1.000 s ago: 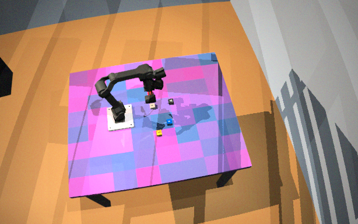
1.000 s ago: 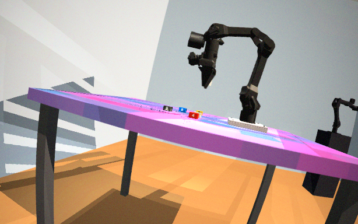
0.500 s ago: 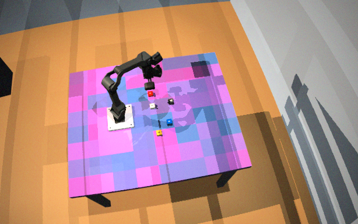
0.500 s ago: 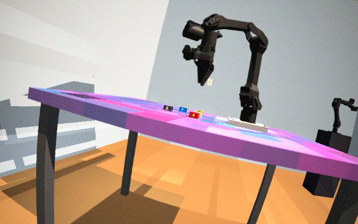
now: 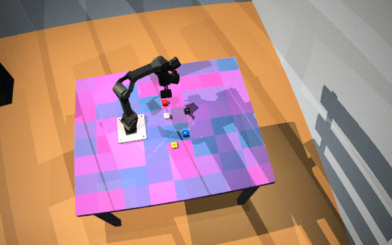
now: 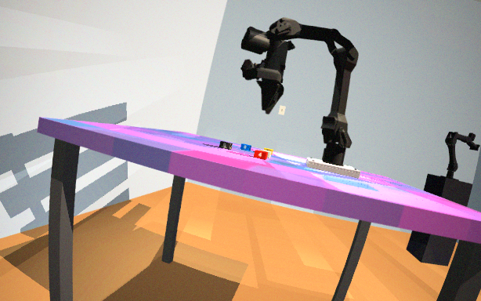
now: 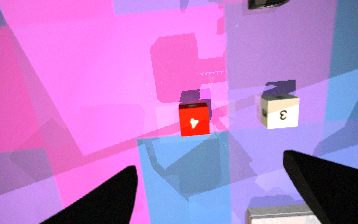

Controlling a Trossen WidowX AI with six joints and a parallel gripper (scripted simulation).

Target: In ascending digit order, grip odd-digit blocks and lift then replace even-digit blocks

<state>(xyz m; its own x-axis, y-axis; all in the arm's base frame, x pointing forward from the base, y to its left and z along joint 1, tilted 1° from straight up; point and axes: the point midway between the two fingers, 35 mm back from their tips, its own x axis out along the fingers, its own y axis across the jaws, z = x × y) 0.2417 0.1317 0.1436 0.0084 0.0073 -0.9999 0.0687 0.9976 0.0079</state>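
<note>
The blue block is 23 cm to the right of my gripper tip, 12 cm below it and 6 cm ahead of it. Also, from my gripper tip: cream block: 12 cm below, 9 cm to the right, 2 cm behind; then dark block: 12 cm below, 11 cm ahead, 9 cm to the right; then red block: 12 cm below, 1 cm behind.
</note>
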